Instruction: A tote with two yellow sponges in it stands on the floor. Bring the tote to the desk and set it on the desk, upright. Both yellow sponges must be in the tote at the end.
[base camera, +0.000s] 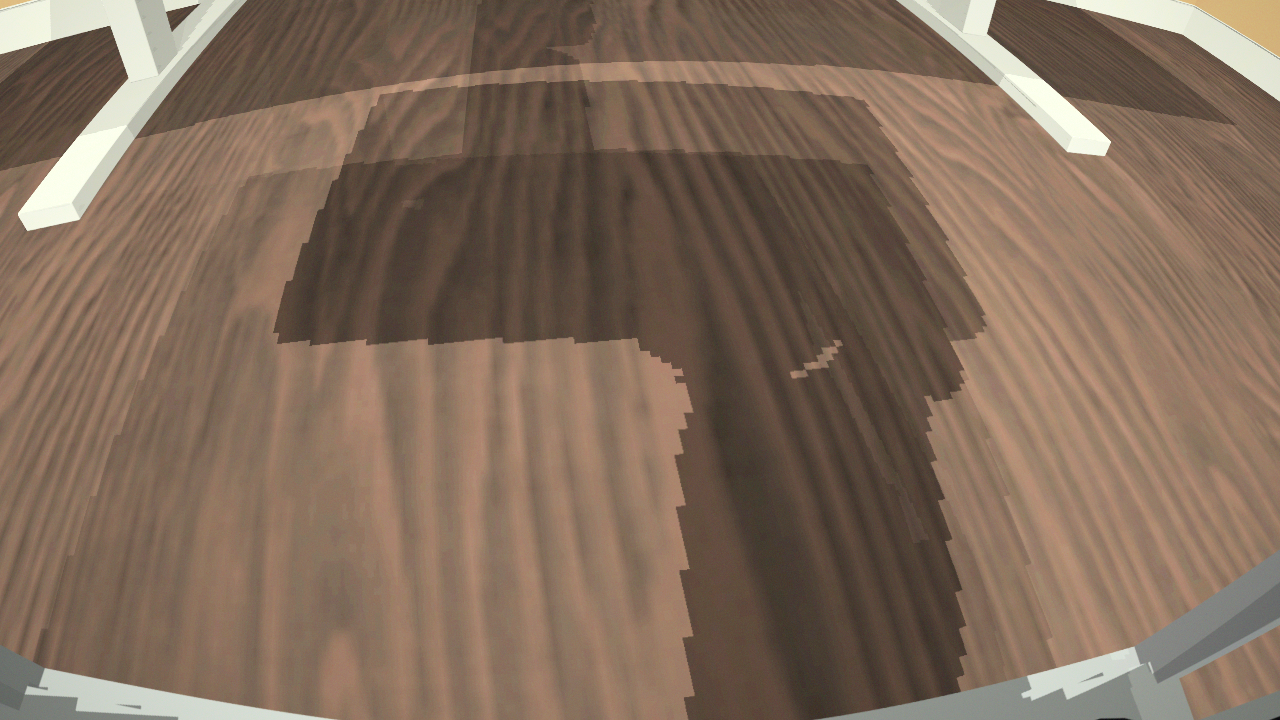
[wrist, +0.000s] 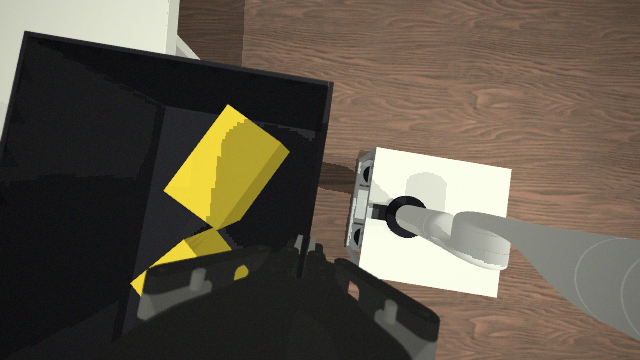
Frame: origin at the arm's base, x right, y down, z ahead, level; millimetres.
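Seen in the pictures: arm's base at its link origin: (wrist: 407, 217).
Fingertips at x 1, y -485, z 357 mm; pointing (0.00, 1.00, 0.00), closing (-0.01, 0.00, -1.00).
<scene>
Offsets run from my fingertips to a thing's top centre. Level surfaces: height alone.
The black tote @[dx -24, dy -59, dz +98 mm] (wrist: 75, 120) hangs upright above the floor in the wrist view, and its far left corner overlaps the desk in that view. One yellow sponge @[dx +62, dy -6, dz +88 mm] (wrist: 225, 165) lies tilted in the tote. A second yellow sponge @[dx -66, dy -4, dz +94 mm] (wrist: 180, 251) lies against it, partly hidden by a finger. My gripper (wrist: 305, 246) is shut on the tote's right side wall at the rim. The white desk @[dy +162 mm] (wrist: 95, 22) shows at the top left; part of its top is hidden behind the tote. The tote does not show in the base camera view.
My white mobile base (wrist: 465, 185) with the grey arm stands right of the tote. White legs with long feet (base camera: 98, 152) (base camera: 1042, 102) stand on the wooden floor @[dy +881 mm] (base camera: 447, 492) at both sides in the base camera view. A large dark shadow falls between them.
</scene>
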